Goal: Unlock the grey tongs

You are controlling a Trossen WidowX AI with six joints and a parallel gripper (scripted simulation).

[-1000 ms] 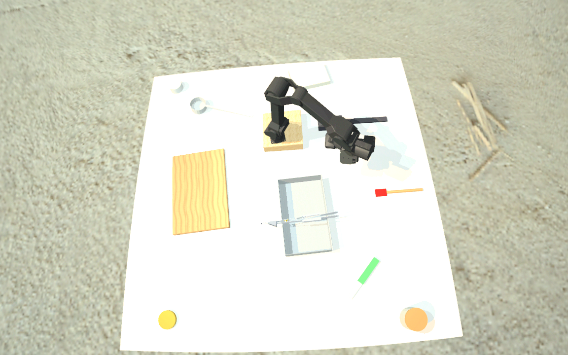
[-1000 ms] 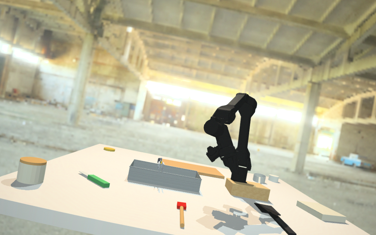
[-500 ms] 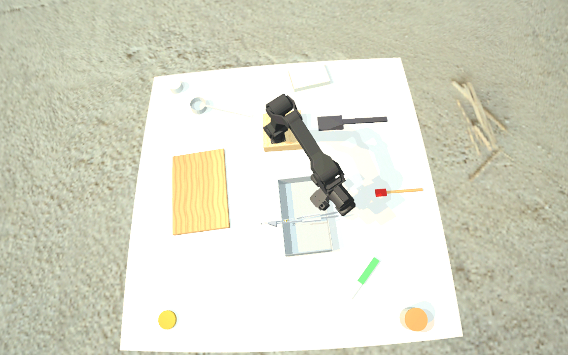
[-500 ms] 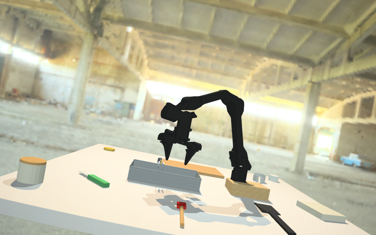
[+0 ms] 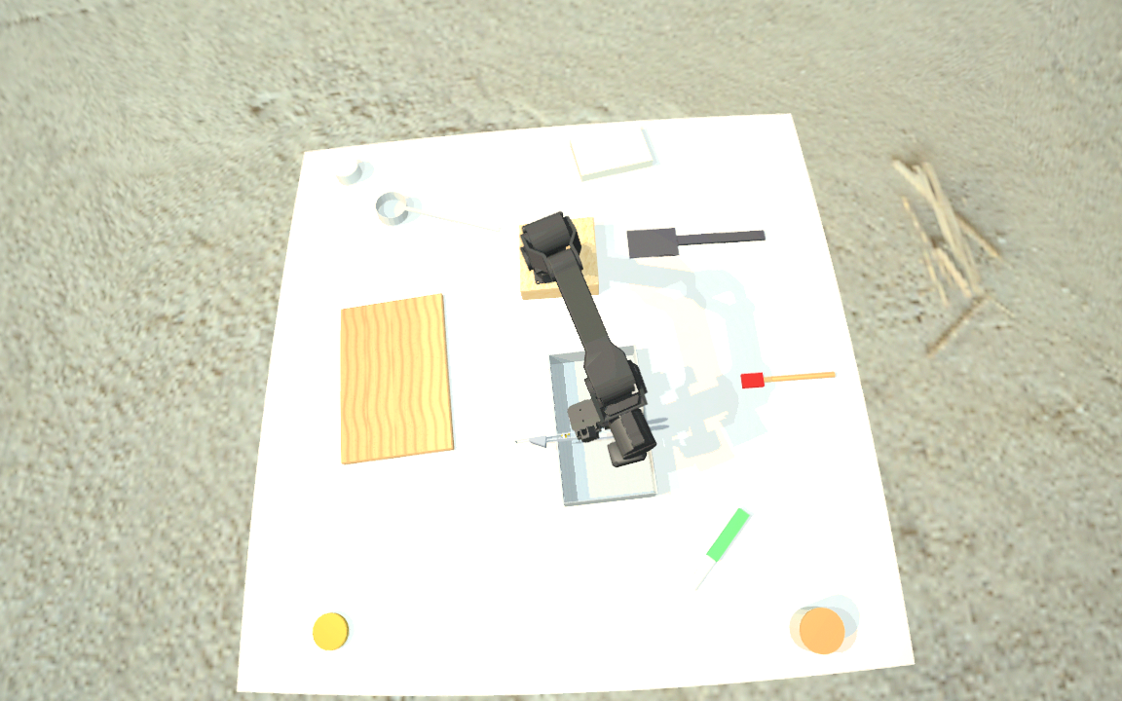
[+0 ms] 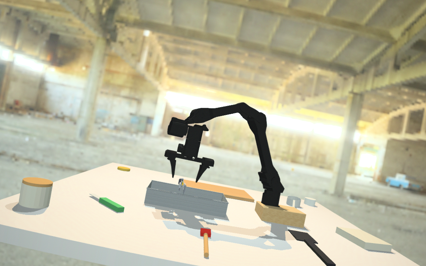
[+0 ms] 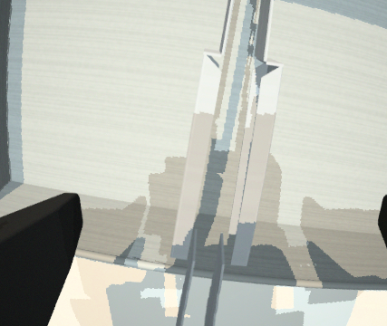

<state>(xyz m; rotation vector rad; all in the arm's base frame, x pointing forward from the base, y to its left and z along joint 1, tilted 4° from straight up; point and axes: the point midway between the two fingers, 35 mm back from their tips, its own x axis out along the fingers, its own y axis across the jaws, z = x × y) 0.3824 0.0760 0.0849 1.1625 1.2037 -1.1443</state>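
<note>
My gripper tip is 70 mm above the roasting tin, 30 mm to the left of it and 20 mm past it. From my gripper tip the other things lie so: black spatula: 420 mm behind, 260 mm to the left, 100 mm below; wooden board: 440 mm to the right, 220 mm behind, 90 mm below; green-handled tool: 260 mm ahead, 140 mm to the left, 90 mm below.
</note>
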